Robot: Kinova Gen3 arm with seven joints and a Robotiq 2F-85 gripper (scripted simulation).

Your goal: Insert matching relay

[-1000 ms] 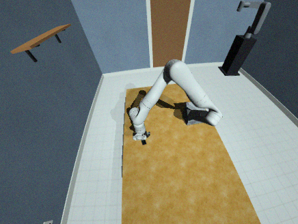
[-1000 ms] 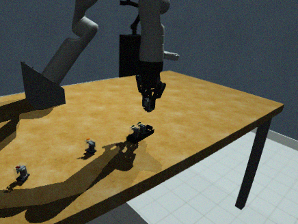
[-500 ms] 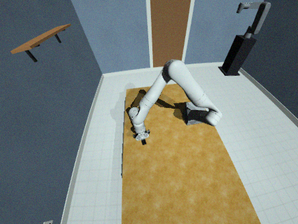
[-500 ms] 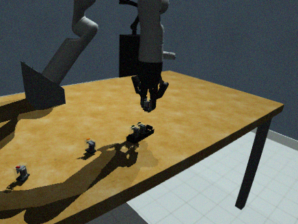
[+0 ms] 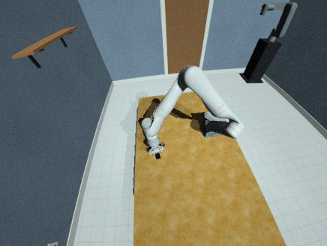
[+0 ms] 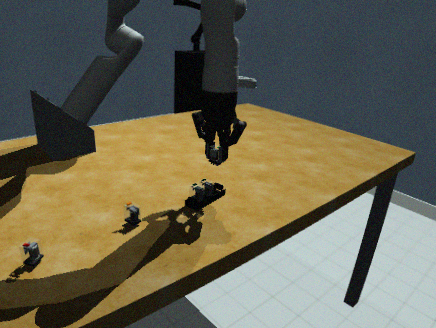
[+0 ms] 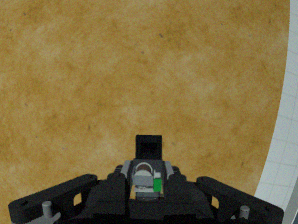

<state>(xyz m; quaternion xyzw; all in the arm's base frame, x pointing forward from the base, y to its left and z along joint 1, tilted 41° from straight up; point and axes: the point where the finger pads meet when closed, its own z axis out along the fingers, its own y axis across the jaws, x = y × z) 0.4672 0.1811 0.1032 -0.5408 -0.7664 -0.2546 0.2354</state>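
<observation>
Right now the black rack is 1 cm ahead of my hand, 3 cm to the right of it and 10 cm below it.
</observation>
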